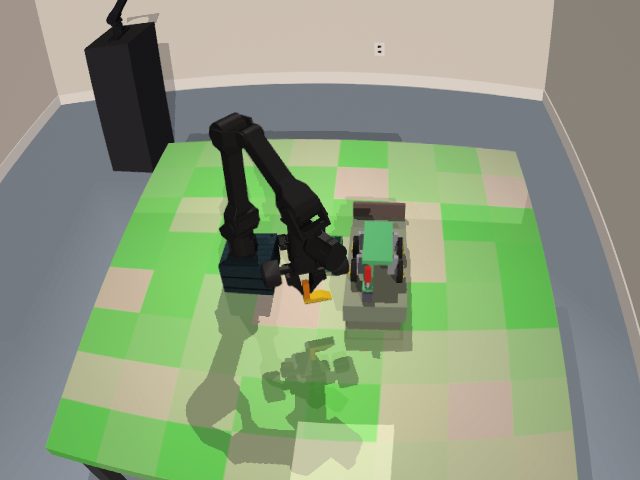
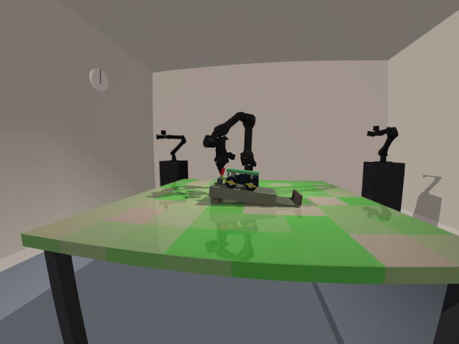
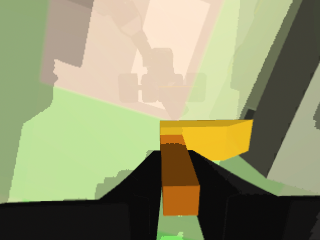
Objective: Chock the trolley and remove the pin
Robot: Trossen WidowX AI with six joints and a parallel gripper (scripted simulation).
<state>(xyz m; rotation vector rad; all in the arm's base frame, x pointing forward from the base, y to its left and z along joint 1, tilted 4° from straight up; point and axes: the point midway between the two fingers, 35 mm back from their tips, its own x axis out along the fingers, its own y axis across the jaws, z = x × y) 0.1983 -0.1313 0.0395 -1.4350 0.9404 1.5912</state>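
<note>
Right now the green tray is 24 cm to the left of my gripper tip and 12 cm below it. Round my gripper tip: yellow chock: 2 cm ahead, 1 cm to the left, 1 cm below; red-headed stop pin: 13 cm ahead, 4 cm to the left, 1 cm above; trolley: 15 cm to the left, 14 cm ahead.
</note>
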